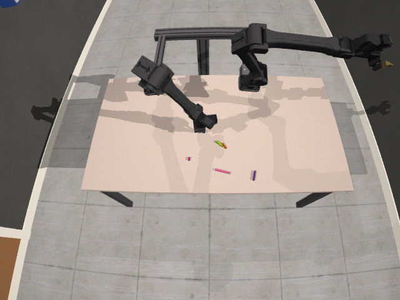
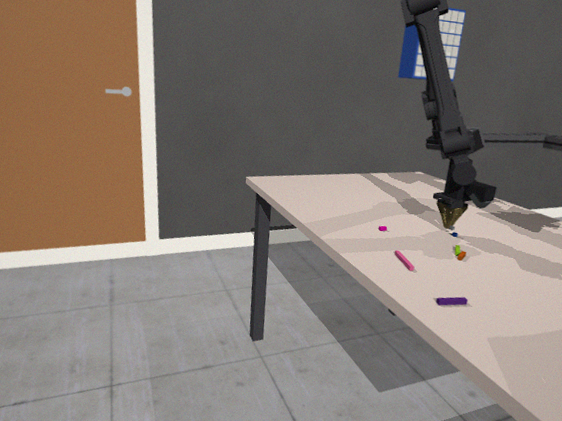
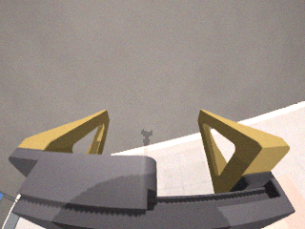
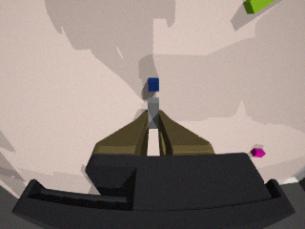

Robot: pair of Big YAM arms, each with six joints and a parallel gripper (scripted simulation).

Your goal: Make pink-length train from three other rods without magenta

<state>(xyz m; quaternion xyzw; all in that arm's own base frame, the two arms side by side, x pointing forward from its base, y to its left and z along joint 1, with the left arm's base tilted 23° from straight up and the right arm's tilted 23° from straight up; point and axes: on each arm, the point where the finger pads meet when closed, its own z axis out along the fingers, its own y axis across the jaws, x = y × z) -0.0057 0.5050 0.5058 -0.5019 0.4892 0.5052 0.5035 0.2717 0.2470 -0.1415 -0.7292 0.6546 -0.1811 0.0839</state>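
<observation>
Now: right hand 30 mm to the right of the blue rod and 20 mm above it. From my right hand the other things lie so: orange rod 150 mm to the left, 100 mm ahead, 20 mm below; lime rod 120 mm to the left, 80 mm ahead, 20 mm below; grey rod 10 mm to the left.
</observation>
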